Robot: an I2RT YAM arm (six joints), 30 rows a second.
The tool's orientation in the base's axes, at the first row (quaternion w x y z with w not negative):
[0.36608, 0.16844, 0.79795, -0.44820]
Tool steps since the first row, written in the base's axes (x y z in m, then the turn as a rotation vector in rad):
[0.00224, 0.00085, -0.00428, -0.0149, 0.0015, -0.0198]
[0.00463, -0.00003, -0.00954, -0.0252, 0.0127, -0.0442]
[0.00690, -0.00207, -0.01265, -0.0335, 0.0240, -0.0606]
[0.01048, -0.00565, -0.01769, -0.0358, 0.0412, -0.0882]
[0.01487, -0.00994, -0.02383, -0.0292, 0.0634, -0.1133]
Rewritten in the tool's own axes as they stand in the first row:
[0.00158, 0.00433, 0.00167, 0.0245, 0.0036, -0.0012]
[0.00389, 0.00840, 0.00518, 0.0488, 0.0180, -0.0070]
[0.00476, 0.01049, 0.00890, 0.0658, 0.0289, -0.0146]
[0.00626, 0.01367, 0.01512, 0.0866, 0.0531, -0.0209]
[0.00807, 0.01760, 0.02265, 0.0993, 0.0840, -0.0284]

